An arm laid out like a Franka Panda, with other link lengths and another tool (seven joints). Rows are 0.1 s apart.
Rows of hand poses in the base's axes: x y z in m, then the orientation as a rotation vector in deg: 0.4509, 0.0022, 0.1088, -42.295, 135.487, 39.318; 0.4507, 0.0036, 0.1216, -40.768, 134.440, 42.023; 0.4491, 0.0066, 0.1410, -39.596, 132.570, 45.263; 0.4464, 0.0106, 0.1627, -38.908, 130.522, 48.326; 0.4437, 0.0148, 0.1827, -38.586, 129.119, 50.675; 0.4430, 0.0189, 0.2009, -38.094, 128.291, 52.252; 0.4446, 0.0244, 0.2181, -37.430, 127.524, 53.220; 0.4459, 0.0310, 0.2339, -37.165, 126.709, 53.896; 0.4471, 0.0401, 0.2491, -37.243, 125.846, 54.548; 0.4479, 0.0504, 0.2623, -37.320, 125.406, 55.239; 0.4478, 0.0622, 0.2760, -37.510, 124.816, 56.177; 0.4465, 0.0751, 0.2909, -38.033, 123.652, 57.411
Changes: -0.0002, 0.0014, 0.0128, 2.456, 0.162, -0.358; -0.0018, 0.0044, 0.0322, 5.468, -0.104, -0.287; -0.0045, 0.0084, 0.0539, 8.318, -0.528, 0.111; -0.0072, 0.0126, 0.0739, 10.374, -0.663, 0.578; -0.0079, 0.0167, 0.0921, 11.783, -0.635, 0.696; -0.0063, 0.0222, 0.1093, 12.865, -0.826, 0.516; -0.0050, 0.0288, 0.1251, 13.688, -1.192, 0.544; -0.0038, 0.0379, 0.1403, 14.421, -1.610, 0.819; -0.0030, 0.0482, 0.1535, 14.989, -1.647, 1.092; -0.0031, 0.0600, 0.1672, 15.731, -1.686, 1.527; -0.0044, 0.0729, 0.1821, 16.800, -2.055, 2.319
